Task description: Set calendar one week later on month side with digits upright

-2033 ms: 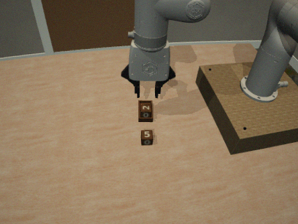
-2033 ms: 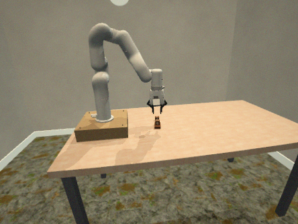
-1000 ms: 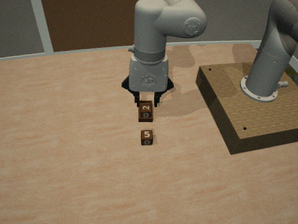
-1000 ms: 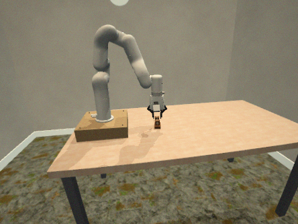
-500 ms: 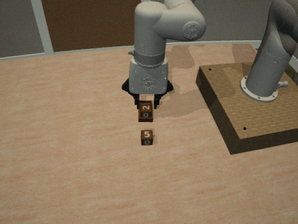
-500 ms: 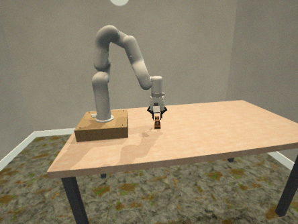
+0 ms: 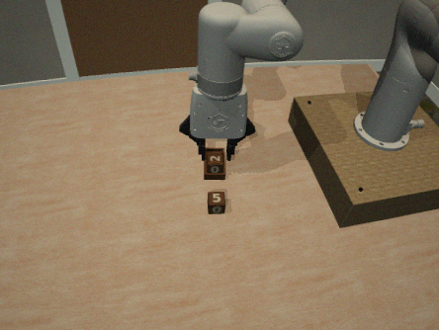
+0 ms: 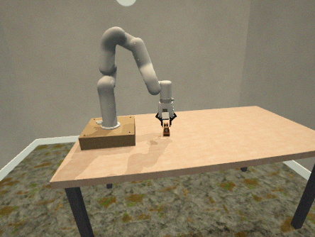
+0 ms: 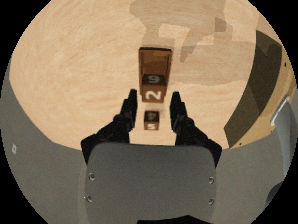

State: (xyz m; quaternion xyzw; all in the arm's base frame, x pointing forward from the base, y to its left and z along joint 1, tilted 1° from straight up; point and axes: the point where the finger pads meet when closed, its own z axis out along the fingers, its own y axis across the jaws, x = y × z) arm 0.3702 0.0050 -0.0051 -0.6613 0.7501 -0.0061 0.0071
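Now: the cube 40 mm below my hand. The rest, counted from my hand: brown tray 60 mm below, 20 mm to the right.
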